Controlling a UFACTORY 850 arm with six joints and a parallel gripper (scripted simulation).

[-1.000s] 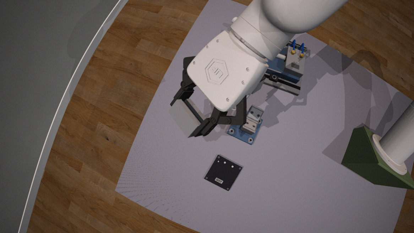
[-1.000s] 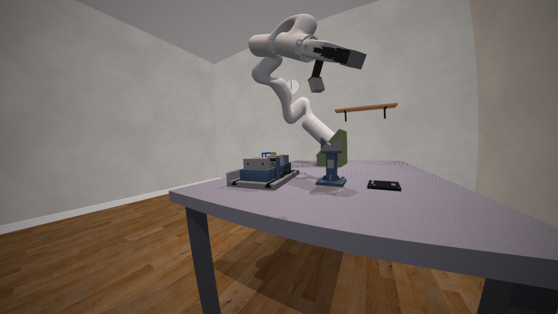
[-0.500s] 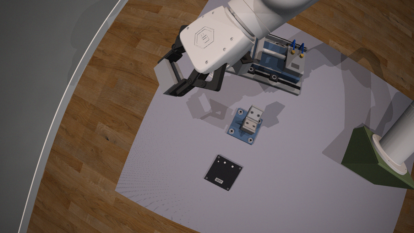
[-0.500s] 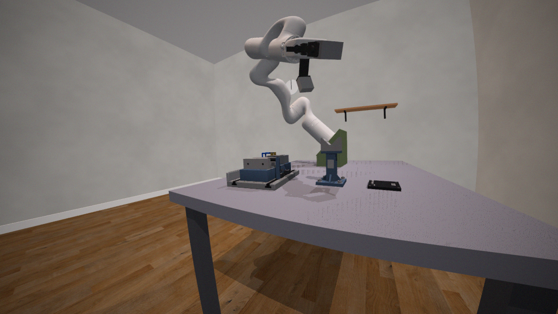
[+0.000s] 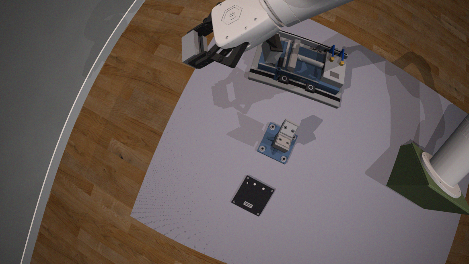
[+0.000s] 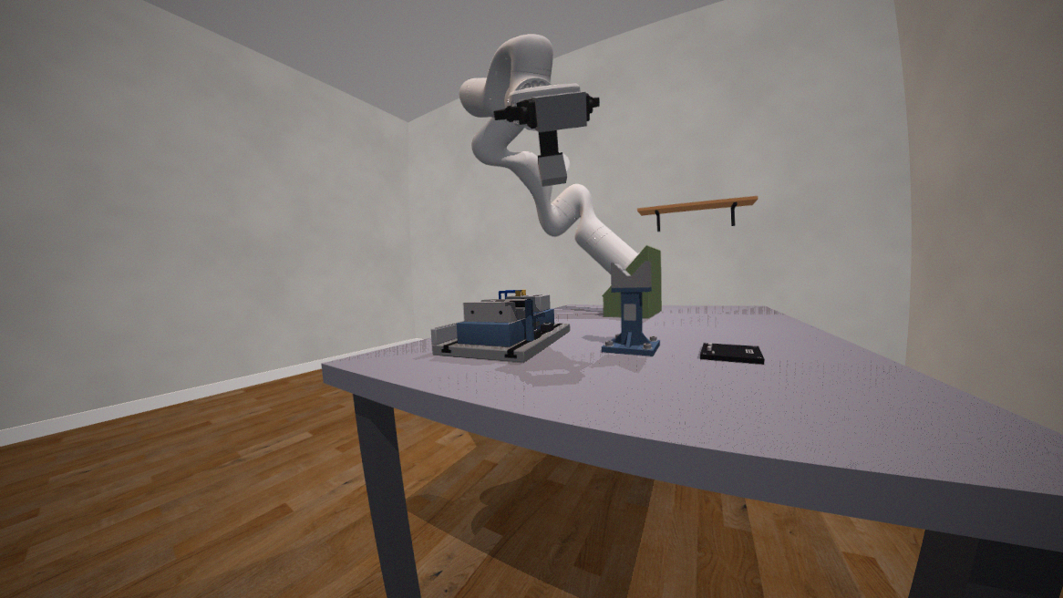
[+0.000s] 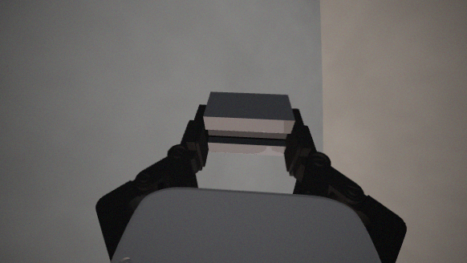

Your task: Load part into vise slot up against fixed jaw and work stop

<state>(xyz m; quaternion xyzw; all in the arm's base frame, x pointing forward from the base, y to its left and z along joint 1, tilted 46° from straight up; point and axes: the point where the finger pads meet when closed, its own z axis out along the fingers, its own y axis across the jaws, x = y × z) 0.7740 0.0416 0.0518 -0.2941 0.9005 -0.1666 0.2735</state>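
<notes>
My hand is 12 cm past the fixed jaw, 19 cm to the left of it and 27 cm above it. Round my hand: moving jaw (18 cm behind, 19 cm to the right, 27 cm below); then work stop (15 cm behind, 14 cm to the right, 26 cm below); then part (right at my hand).
</notes>
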